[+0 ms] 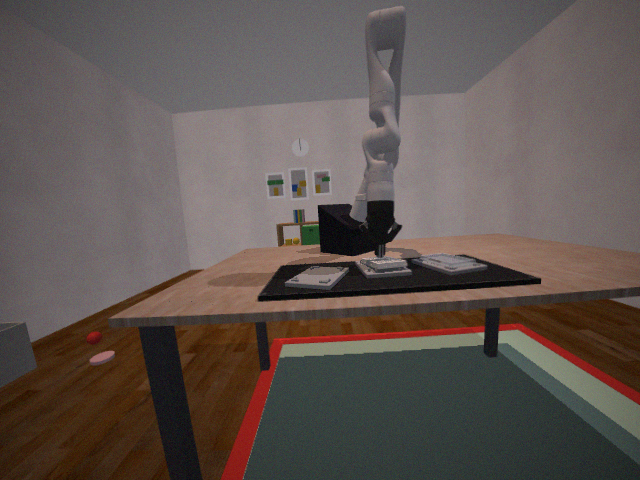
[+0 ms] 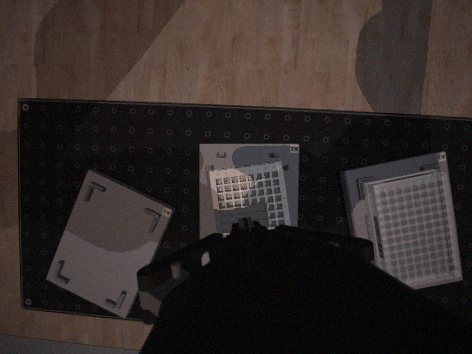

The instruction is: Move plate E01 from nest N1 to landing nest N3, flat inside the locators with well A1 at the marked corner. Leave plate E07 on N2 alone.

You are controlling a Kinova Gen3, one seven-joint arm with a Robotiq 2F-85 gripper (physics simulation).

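Note:
The empty landing nest N3 [image 1: 315, 279] [image 2: 107, 225] lies turned at the left, with L-shaped locators and a marked corner. On the middle nest [image 2: 260, 153] a plate with square wells [image 1: 387, 264] [image 2: 250, 192] sits skewed to the nest and off its upper locators. On the right nest [image 2: 354, 186] a pale plate with round wells [image 1: 448, 259] [image 2: 415, 225] sits offset, its upper locators uncovered. The plates' names are not legible. My gripper [image 1: 380, 254] [image 2: 245, 227] is shut and empty, fingertips pointing down close over the middle plate; contact cannot be told. The gripper's body hides that plate's near part.
The nests stand on a black perforated board [image 1: 330, 290] [image 2: 170, 122] on the wooden table [image 1: 206, 304] [image 2: 240, 60]. A black angular box [image 1: 338, 232] stands behind the board, beside the arm. The three nests stand apart, with strips of board between them.

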